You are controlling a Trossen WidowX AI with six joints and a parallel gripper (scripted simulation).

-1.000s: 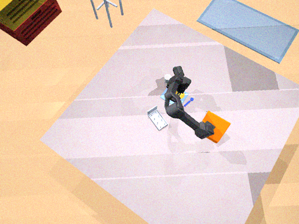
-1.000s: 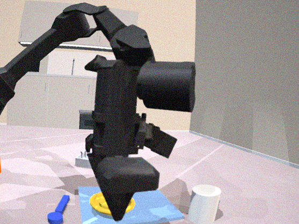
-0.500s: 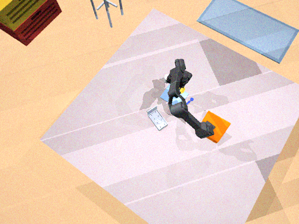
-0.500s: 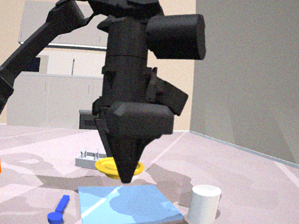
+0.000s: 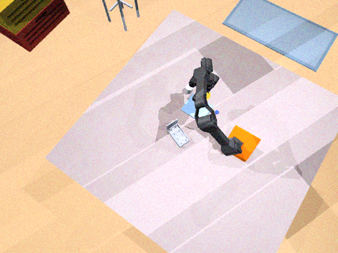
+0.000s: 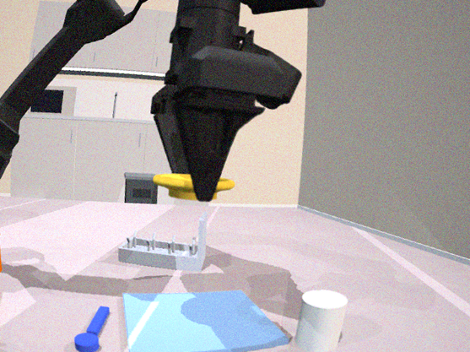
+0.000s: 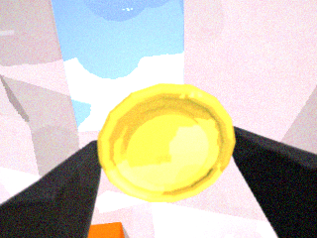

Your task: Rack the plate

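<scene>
Now: gripper tip 24 cm to the right of the dish rack and 12 cm above it. The rest, counted from my gripper tip: pale blue board: 2 cm ahead, 3 cm to the left, 14 cm below; then yellow plate: 1 cm above; then blue spoon: 9 cm behind, 14 cm below.
</scene>
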